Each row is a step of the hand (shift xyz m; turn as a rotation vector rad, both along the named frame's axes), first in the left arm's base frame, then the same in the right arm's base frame.
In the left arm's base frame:
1: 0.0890 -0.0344 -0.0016 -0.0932 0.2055 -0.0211
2: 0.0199 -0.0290 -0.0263 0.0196 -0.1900 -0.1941
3: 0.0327 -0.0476 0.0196 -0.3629 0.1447 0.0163
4: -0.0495 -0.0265 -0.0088 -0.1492 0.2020 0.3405
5: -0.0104 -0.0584 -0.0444 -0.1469 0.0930 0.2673
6: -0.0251 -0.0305 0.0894 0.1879 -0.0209 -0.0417
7: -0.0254 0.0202 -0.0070 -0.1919 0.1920 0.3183
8: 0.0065 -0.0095 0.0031 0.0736 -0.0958 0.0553
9: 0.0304 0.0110 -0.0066 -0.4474 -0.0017 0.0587
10: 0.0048 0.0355 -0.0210 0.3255 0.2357 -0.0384
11: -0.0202 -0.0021 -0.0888 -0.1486 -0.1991 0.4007
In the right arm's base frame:
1: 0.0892 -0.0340 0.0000 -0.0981 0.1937 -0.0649
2: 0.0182 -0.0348 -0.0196 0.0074 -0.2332 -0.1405
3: 0.0350 -0.0412 0.0283 -0.3629 0.1454 0.0083
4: -0.0496 -0.0277 0.0022 -0.1252 0.2824 0.2891
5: -0.0129 -0.0677 -0.0272 -0.1269 0.1584 0.2460
6: -0.0174 -0.0067 0.0959 0.1843 -0.0315 -0.0501
7: -0.0262 0.0179 -0.0098 -0.1694 0.2673 0.2737
8: 0.0069 -0.0084 0.0049 0.0794 -0.0789 0.0716
9: 0.0296 0.0089 -0.0116 -0.4413 0.0149 0.0932
10: 0.0025 0.0290 -0.0296 0.3174 0.2170 -0.1231
11: -0.0271 -0.0245 -0.0834 -0.1130 -0.0902 0.4487

